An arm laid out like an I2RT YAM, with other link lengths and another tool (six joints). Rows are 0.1 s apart.
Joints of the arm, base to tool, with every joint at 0 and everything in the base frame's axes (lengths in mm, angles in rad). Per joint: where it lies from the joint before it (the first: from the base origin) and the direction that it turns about. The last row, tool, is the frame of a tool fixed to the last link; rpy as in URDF.
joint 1: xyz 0 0 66 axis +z
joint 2: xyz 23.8 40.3 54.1 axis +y
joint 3: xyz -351.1 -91.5 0 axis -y
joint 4: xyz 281.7 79.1 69 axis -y
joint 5: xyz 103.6 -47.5 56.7 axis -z
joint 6: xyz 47.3 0 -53.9 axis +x
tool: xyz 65 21 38 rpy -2.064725 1.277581 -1.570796
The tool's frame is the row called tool.
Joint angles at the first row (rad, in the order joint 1, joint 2, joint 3, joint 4, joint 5, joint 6):
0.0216 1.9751 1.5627 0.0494 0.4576 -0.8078
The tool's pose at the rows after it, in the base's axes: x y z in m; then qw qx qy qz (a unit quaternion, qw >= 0):
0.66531, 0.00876, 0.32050, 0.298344, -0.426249, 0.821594, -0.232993
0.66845, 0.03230, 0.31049, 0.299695, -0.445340, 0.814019, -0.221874
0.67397, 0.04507, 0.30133, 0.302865, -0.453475, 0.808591, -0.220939
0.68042, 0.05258, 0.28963, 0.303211, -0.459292, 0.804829, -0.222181
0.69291, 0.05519, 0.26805, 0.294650, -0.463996, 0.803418, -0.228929
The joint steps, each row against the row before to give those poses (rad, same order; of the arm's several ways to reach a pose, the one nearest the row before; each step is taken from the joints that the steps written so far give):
0.0328 0.0137 0.0000 0.0110 -0.0347 -0.0004
0.0324 0.0176 0.0000 0.0062 -0.0138 0.0004
0.0179 0.0232 0.0000 0.0286 -0.0007 -0.0042
0.0099 0.0279 0.0004 0.0313 0.0004 -0.0080
0.0031 0.0530 0.0137 0.0362 0.0095 -0.0206

